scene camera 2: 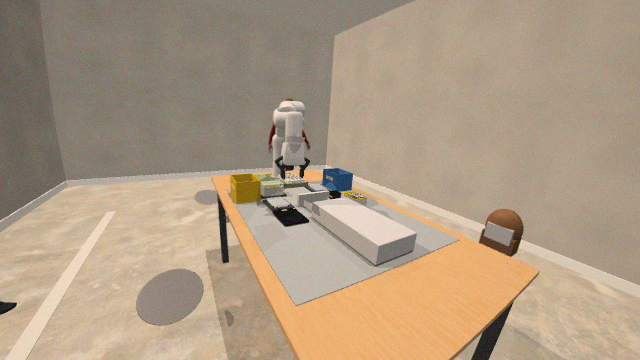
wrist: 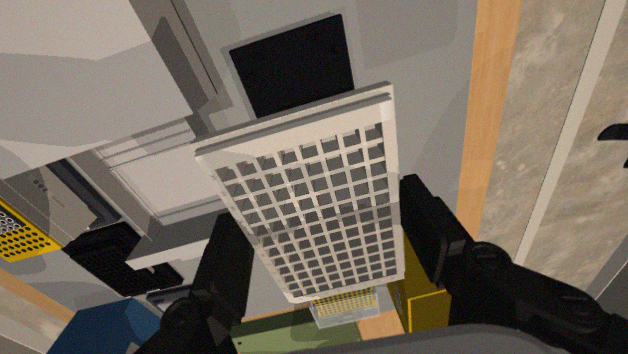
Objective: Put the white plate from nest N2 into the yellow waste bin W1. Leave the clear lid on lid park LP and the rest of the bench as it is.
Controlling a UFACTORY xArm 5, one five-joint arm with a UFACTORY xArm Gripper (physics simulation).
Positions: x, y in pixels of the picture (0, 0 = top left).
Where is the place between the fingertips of my gripper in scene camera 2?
292, 178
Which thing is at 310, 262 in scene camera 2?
A grey mat.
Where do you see a long white box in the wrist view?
118, 94
